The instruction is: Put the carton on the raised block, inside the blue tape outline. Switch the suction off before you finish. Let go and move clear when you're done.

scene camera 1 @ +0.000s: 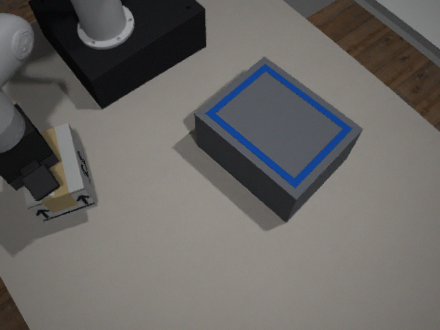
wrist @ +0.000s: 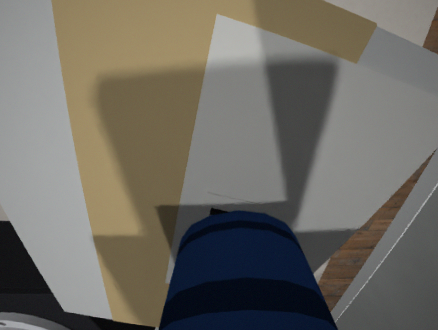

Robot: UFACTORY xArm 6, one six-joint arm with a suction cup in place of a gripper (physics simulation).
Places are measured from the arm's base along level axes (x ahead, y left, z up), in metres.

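Pixels of known places: end effector, tool point: [wrist: 232, 221]; arm's base, origin of the base link: [scene camera 1: 106, 27].
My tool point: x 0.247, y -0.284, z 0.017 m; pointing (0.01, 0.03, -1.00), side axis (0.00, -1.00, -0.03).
Ahead of a thing's pixels: the offset from my tool point to its middle. "pt": to the spot under its first point. Level surfaces: height alone.
The carton @(dy +0.023, dx -0.004, dz -0.029 m) [scene camera 1: 70, 162] [wrist: 30, 125], white with tan tape and black arrows, hangs a little above the table at the left in the scene view, its shadow offset below it. My suction cup [wrist: 239, 214], dark blue in the wrist view, is on the carton's top at a pale label and holds it. In the scene view the black tool head hides the cup and part of the carton's top. The raised grey block @(dy +0.405, dx +0.176, dz -0.070 m) [scene camera 1: 240, 169] stands right of centre, apart from the carton. The blue tape outline @(pt dy +0.328, dx +0.191, dz -0.010 m) [scene camera 1: 253, 148] runs around its top, with bare grey surface inside.
The black robot base [scene camera 1: 150, 67] stands at the upper left, behind the carton and left of the block. The pale table @(dz -0.130 m) [scene camera 1: 165, 260] lies beneath. Wooden floor [scene camera 1: 380, 57] [wrist: 350, 255] shows beyond the table edge.
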